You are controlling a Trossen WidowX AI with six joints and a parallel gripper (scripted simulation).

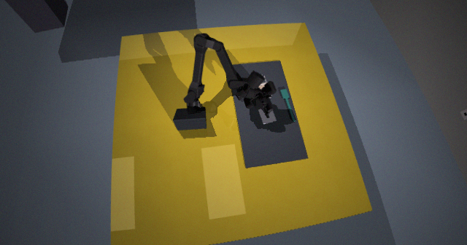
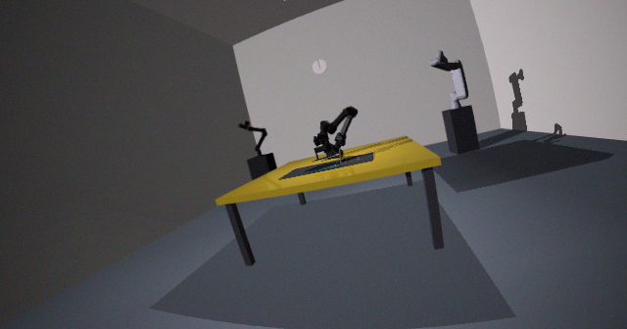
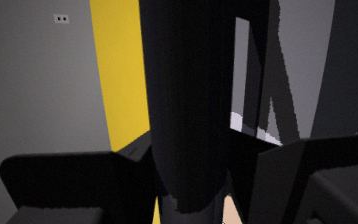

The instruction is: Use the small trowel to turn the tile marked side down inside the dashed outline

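Right now my gripper tip is 12 cm above the dark mat and 1 cm to the left of it. From my gripper tip the other things lie so: tile 9 cm to the left, 6 cm below, 2 cm behind; then teal trowel 14 cm ahead, 10 cm below.
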